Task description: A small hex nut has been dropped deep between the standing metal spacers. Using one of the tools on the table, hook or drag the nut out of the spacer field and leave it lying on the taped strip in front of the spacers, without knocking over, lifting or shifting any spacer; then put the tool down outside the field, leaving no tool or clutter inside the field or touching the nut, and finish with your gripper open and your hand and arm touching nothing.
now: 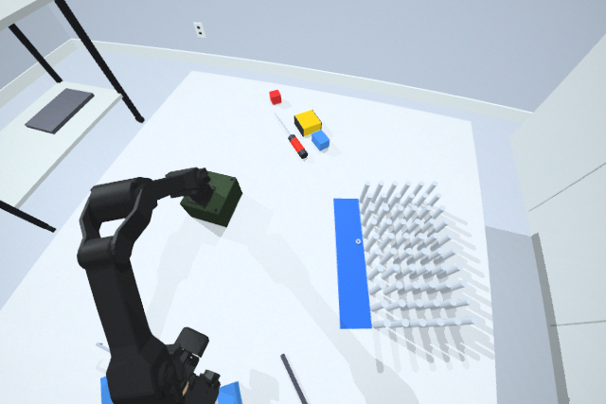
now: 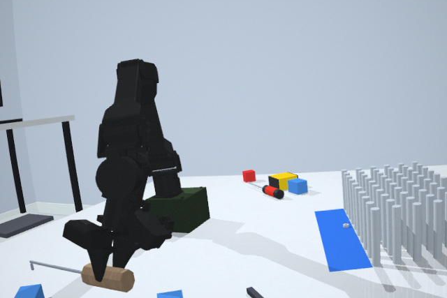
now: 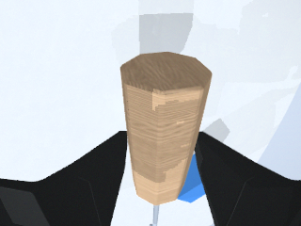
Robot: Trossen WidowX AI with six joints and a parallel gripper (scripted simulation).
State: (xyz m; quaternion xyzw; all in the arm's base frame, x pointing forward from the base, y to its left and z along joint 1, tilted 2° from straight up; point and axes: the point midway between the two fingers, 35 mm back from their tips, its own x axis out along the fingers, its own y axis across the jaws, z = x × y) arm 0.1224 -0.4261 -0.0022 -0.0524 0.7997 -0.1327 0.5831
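The wooden-handled tool lies 110 mm behind my gripper tip and 10 mm to the left of it. Round my gripper tip: hex nut (420 mm to the left, 350 mm ahead, 60 mm below); then blue taped strip (380 mm to the left, 340 mm ahead, 60 mm below); then yellow block (850 mm to the left, 120 mm ahead, 40 mm below).
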